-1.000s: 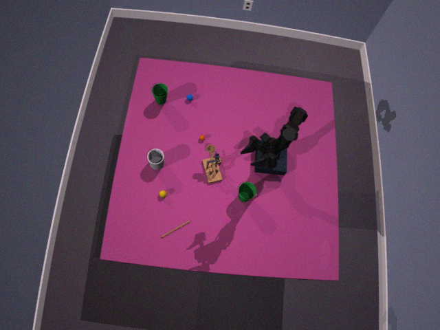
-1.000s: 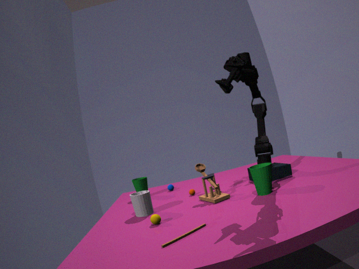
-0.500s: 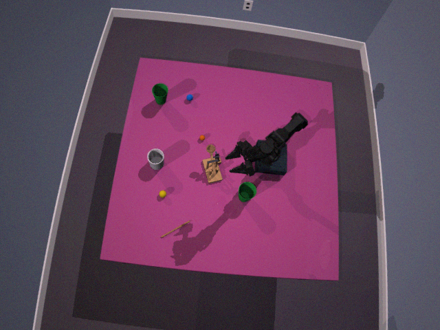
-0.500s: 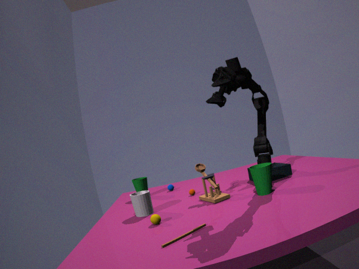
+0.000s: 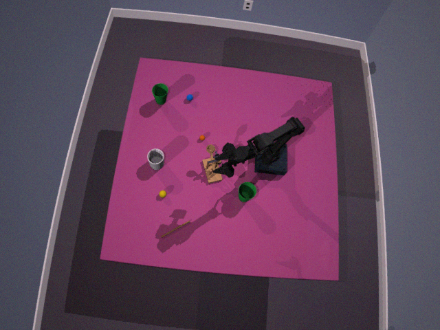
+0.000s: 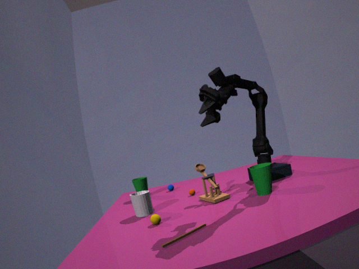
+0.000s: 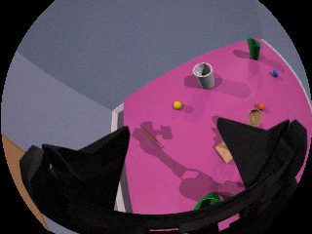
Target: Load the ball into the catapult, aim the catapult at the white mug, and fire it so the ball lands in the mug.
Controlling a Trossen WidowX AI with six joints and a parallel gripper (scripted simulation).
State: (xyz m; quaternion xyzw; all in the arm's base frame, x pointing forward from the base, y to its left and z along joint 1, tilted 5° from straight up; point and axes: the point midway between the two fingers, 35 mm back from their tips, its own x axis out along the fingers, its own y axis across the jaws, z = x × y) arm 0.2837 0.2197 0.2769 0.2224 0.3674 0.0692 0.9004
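The wooden catapult lies 10 mm ahead of my gripper tip, 140 mm to the right of it and 270 mm below it. Also, from my gripper tip: orange ball 100 mm ahead, 290 mm to the right, 330 mm below; yellow ball 240 mm ahead, 100 mm to the left, 330 mm below; thin wooden stick 130 mm ahead, 270 mm to the left, 340 mm below.
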